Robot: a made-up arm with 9 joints. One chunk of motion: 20 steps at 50 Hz.
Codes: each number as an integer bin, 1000 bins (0 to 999) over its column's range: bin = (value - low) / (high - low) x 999, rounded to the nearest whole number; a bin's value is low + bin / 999 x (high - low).
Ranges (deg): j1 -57..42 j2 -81..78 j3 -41..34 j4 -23..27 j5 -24..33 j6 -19..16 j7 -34..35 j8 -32..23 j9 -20..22
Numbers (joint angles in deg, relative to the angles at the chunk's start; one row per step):
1: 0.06 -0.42 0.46 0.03 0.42 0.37 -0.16 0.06 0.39
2: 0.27 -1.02 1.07 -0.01 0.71 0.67 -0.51 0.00 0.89
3: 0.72 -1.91 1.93 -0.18 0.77 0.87 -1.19 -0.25 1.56
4: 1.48 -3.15 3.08 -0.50 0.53 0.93 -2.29 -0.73 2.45
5: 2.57 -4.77 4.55 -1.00 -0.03 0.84 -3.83 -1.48 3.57
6: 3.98 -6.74 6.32 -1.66 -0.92 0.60 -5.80 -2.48 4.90
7: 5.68 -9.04 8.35 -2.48 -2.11 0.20 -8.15 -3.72 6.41
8: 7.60 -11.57 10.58 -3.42 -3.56 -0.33 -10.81 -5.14 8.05
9: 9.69 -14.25 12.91 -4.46 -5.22 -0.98 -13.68 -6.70 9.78
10: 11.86 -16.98 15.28 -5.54 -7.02 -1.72 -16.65 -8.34 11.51
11: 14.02 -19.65 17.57 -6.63 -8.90 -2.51 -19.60 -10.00 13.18
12: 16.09 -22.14 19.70 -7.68 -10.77 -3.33 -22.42 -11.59 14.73
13: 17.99 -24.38 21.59 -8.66 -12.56 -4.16 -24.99 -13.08 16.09
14: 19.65 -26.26 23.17 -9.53 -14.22 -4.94 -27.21 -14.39 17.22
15: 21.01 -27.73 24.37 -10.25 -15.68 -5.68 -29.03 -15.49 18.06
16: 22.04 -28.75 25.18 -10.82 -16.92 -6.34 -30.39 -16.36 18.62
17: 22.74 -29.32 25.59 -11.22 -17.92 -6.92 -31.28 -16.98 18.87
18: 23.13 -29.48 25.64 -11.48 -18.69 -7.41 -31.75 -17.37 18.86
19: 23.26 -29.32 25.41 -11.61 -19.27 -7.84 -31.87 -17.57 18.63
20: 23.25 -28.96 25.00 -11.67 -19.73 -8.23 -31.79 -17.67 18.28
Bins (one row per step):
1: 576 506 552 460 428 553 490 582 485
2: 578 503 560 459 433 561 485 581 497
3: 582 497 572 456 434 567 475 577 513
4: 590 489 587 450 430 569 459 568 534
5: 601 479 607 440 420 566 437 554 561
6: 615 467 630 426 405 559 408 536 592
7: 632 452 657 410 384 548 374 514 628
8: 652 436 687 391 358 533 336 488 667
9: 673 419 718 370 329 514 294 460 708
10: 695 402 750 349 298 493 251 430 749
11: 717 385 780 327 265 471 208 400 789
12: 738 370 809 306 232 447 168 371 826
13: 757 356 834 287 201 424 130 344 858
14: 773 344 855 269 171 401 98 320 885
15: 787 335 871 255 146 380 72 300 905
16: 798 328 882 243 124 361 52 284 919
17: 805 325 887 235 107 345 39 273 925
18: 809 324 888 230 93 331 33 266 924
19: 810 325 885 228 83 319 31 262 919
20: 810 327 879 226 75 307 32 260 911

